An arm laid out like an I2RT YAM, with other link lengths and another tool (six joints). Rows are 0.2 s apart.
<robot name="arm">
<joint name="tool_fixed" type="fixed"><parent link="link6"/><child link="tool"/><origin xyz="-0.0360 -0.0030 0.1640" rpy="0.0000 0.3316 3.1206"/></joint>
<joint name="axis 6" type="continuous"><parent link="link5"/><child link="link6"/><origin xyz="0.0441 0.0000 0.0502" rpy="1.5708 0.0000 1.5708"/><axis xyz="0 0 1"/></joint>
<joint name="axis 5" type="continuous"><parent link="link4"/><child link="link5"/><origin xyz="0.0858 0.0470 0.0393" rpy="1.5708 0.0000 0.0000"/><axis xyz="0 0 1"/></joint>
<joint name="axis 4" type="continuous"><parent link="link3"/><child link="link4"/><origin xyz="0.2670 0.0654 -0.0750" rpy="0.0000 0.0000 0.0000"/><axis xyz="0 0 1"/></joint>
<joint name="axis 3" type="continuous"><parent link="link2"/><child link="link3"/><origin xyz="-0.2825 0.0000 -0.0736" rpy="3.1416 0.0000 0.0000"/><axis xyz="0 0 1"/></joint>
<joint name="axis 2" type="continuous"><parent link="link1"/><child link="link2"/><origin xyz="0.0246 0.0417 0.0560" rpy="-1.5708 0.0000 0.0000"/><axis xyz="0 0 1"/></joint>
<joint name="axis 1" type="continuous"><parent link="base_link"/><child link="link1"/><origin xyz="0.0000 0.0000 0.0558" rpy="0.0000 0.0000 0.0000"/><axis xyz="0 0 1"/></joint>
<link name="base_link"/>
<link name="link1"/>
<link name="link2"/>
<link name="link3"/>
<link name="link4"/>
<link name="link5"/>
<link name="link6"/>
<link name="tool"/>
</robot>
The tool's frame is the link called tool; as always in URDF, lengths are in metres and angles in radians. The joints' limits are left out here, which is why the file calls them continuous.
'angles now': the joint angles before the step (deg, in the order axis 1, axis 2, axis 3, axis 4, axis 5, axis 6). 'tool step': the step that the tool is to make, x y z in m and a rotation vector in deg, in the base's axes. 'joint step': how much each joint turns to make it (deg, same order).
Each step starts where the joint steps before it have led.
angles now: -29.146, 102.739, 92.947, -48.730, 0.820, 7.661
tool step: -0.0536, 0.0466, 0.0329, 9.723, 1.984, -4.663
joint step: -0.003, -7.986, 0.017, -14.298, -4.417, 7.669
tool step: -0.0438, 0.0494, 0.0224, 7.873, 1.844, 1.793
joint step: 0.000, -5.794, -0.030, -11.141, -6.207, 0.634
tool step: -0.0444, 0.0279, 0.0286, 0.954, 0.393, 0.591
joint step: -0.026, -7.177, 0.023, -8.075, -0.810, -0.375
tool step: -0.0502, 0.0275, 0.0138, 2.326, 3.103, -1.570
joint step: -0.053, -5.884, -0.009, -9.418, -0.046, 1.630
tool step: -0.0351, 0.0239, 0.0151, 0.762, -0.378, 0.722
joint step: 0.041, -5.592, -0.056, -5.662, -0.999, -0.440
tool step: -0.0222, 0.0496, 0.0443, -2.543, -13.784, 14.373
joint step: 0.002, -9.857, 0.003, -0.002, -9.202, -12.392
